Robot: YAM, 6 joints.
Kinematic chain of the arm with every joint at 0, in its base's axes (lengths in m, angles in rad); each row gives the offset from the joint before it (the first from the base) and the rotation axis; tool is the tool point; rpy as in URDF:
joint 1: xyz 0 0 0.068 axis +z
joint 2: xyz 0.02 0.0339 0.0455 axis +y
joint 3: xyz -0.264 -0.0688 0 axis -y
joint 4: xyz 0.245 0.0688 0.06 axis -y
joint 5: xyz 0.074 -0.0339 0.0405 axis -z
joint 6: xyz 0.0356 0 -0.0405 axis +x
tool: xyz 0 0 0 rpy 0 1.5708 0
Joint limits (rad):
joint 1: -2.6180..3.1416
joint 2: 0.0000..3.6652
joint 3: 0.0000..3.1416
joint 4: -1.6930..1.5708
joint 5: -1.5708..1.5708
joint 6: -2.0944..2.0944
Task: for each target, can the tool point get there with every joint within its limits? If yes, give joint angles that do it. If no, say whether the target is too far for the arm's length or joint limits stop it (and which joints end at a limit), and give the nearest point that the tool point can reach.
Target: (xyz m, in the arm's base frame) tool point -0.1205 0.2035 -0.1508
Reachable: yes | joints 2.1056 2.7712 0.8365 0.3779 0.0002 0.9672
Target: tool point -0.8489 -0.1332 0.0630
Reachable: no: too far | nearest point -0.6402 -0.0173 0.0757 | short by 0.239 m
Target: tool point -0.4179 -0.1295 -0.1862
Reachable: no: joint limits stop it (at a limit: joint 1) | nearest point -0.3873 -0.1825 -0.1862 | short by 0.061 m
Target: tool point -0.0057 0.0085 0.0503
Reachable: yes | joints 1.0365 3.1389 0.3663 -1.2047 -0.2611 1.0024
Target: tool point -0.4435 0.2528 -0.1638
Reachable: yes | joints 2.6911 3.2621 2.2243 0.1328 1.3243 0.7135
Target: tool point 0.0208 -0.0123 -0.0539
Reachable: yes | joints 1.5808 3.2431 0.5532 -0.6503 0.6198 0.3998
